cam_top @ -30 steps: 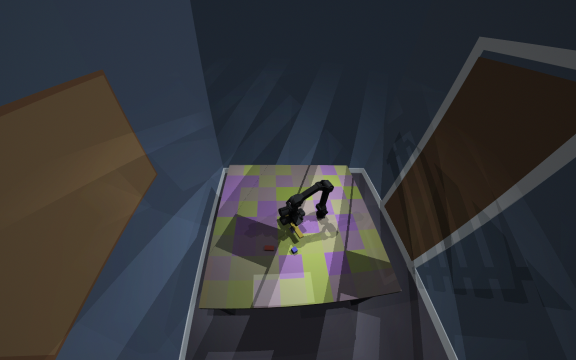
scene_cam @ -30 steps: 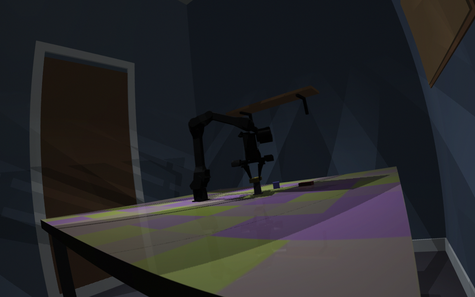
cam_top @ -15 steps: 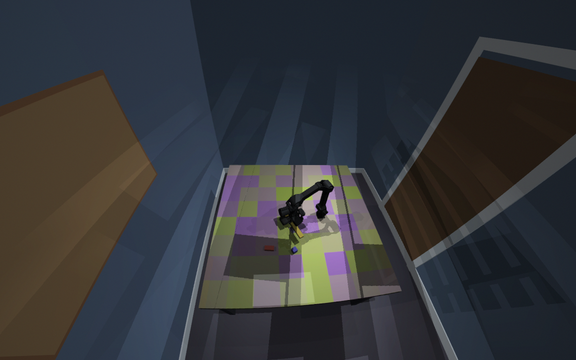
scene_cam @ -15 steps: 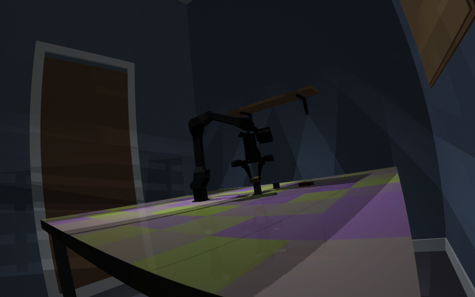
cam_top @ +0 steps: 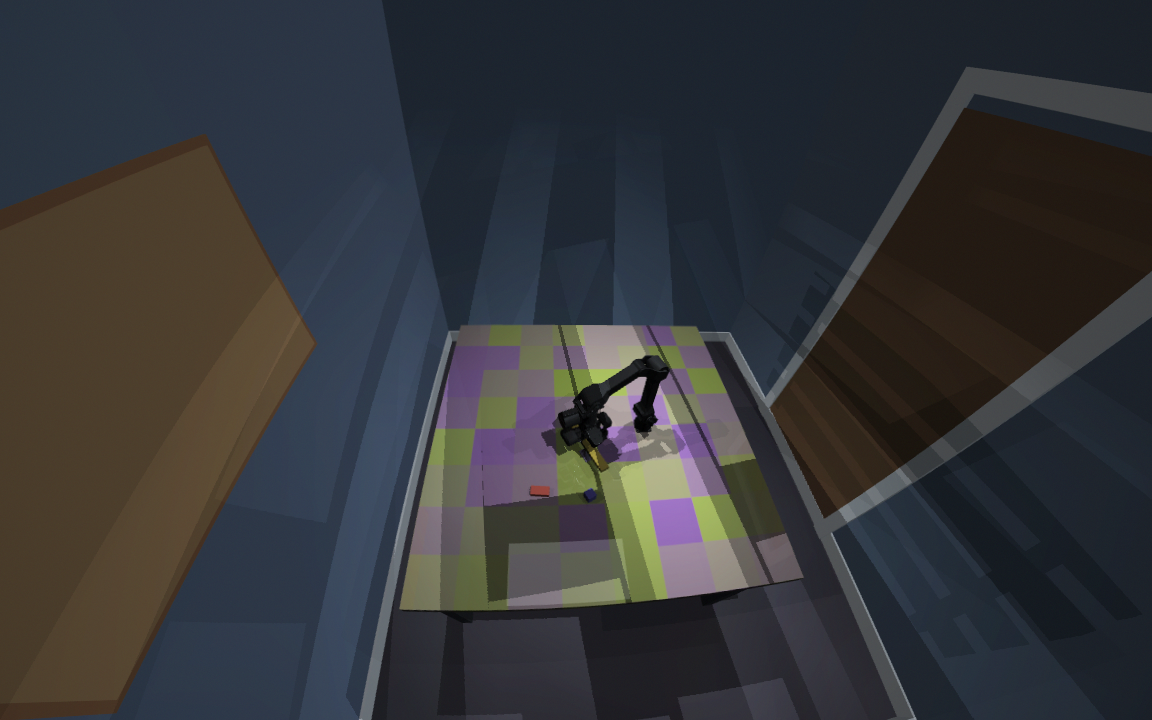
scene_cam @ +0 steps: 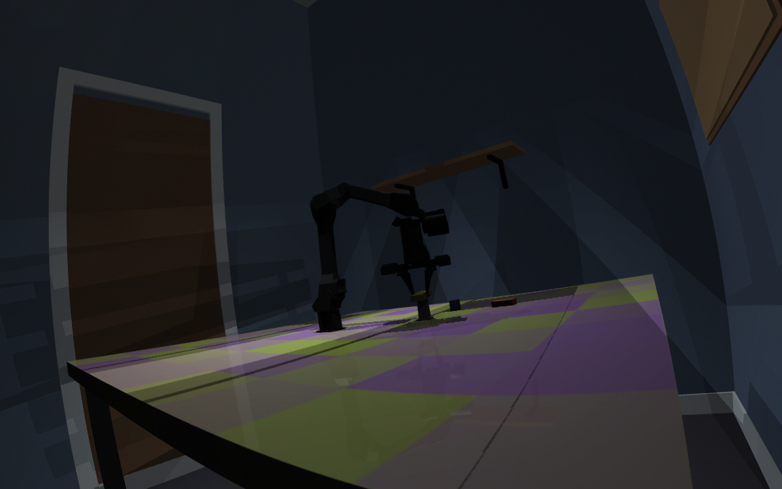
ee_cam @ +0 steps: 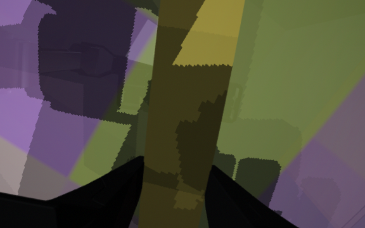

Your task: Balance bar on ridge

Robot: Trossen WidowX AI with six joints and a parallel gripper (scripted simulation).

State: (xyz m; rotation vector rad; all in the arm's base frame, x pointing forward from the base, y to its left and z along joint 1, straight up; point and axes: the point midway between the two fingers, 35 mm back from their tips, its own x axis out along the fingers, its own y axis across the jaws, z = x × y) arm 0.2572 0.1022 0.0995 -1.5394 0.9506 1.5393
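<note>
My gripper tip is now 2 cm to the right of the yellow bar and 1 cm past it. From my gripper tip the other things lie so: blue block 20 cm to the left, 5 cm below, 1 cm behind; red block 17 cm to the left, 17 cm ahead, 6 cm below.
</note>
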